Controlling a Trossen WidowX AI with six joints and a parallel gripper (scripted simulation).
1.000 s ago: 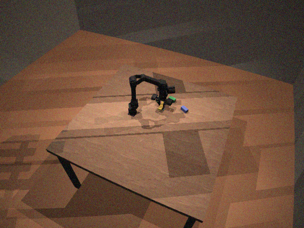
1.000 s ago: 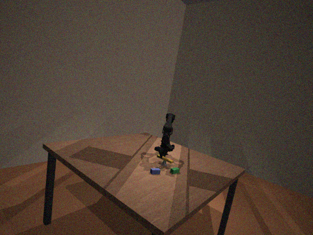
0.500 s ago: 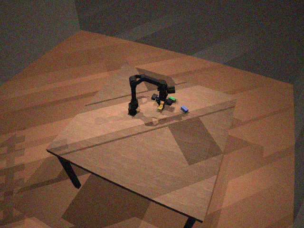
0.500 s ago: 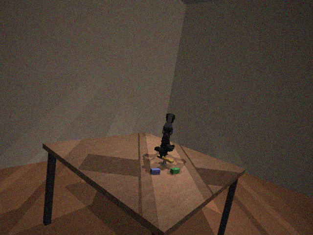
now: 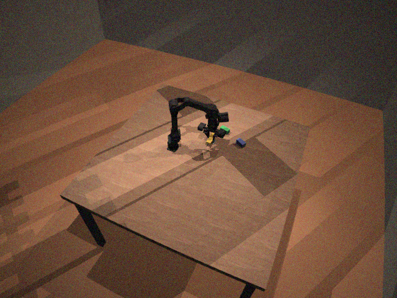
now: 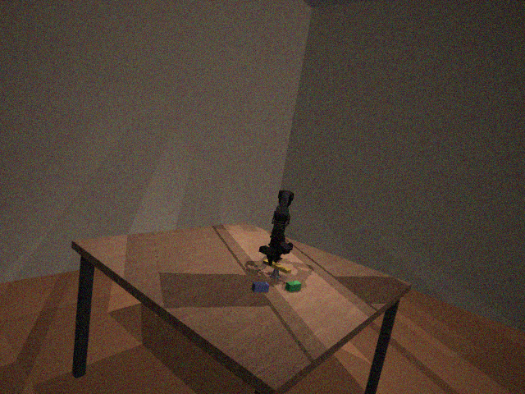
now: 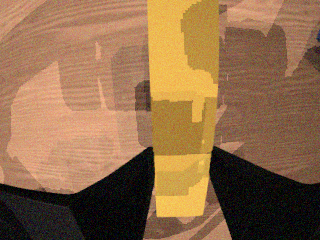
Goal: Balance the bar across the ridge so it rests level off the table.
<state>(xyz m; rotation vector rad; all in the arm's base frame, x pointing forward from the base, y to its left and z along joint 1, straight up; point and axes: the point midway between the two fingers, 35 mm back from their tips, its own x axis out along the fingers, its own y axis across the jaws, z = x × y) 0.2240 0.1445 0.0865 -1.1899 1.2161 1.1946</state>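
Now: gripper tip 30 mm to the right of the yellow bar. Round my gripper tip: blue block (190 mm ahead, 90 mm to the left, 40 mm below); then green block (160 mm to the left, 40 mm below, 40 mm ahead).
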